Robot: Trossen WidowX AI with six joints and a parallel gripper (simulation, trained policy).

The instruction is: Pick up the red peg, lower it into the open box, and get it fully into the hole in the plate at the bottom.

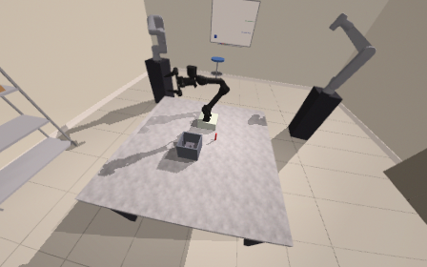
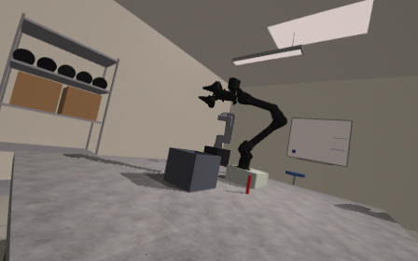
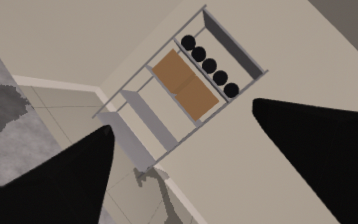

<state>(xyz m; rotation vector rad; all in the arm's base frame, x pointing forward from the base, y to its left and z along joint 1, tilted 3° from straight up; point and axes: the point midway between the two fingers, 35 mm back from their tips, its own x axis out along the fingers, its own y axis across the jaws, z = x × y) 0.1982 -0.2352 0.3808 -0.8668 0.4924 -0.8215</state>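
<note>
The red peg lies 44 cm below my gripper tip, 39 cm to the left of it and 5 cm behind it.
</note>
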